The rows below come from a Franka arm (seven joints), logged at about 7 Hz.
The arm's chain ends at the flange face. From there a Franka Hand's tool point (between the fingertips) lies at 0.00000 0.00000 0.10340 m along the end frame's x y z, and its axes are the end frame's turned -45 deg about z.
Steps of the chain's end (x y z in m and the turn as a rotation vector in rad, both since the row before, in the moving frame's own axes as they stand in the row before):
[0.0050, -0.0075, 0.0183, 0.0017, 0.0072, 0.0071]
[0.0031, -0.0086, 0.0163, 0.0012, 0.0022, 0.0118]
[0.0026, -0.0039, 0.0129, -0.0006, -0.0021, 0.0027]
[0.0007, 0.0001, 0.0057, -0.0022, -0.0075, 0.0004]
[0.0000, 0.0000, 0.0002, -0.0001, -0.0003, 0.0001]
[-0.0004, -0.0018, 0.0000, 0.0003, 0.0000, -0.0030]
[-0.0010, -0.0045, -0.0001, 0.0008, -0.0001, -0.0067]
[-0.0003, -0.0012, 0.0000, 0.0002, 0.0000, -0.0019]
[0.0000, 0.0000, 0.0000, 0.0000, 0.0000, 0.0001]
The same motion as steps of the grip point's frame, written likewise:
[0.0095, -0.0014, 0.0183, -0.0039, 0.0063, 0.0071]
[0.0085, -0.0038, 0.0163, -0.0007, 0.0024, 0.0118]
[0.0044, -0.0010, 0.0129, 0.0011, -0.0019, 0.0027]
[-0.0003, 0.0002, 0.0057, 0.0037, -0.0069, 0.0004]
[0.0000, 0.0000, 0.0002, 0.0001, -0.0003, 0.0001]
[0.0010, -0.0016, 0.0000, 0.0002, 0.0002, -0.0030]
[0.0025, -0.0040, -0.0001, 0.0006, 0.0005, -0.0067]
[0.0007, -0.0011, 0.0000, 0.0001, 0.0001, -0.0019]
[0.0000, 0.0000, 0.0000, 0.0000, 0.0000, 0.0001]

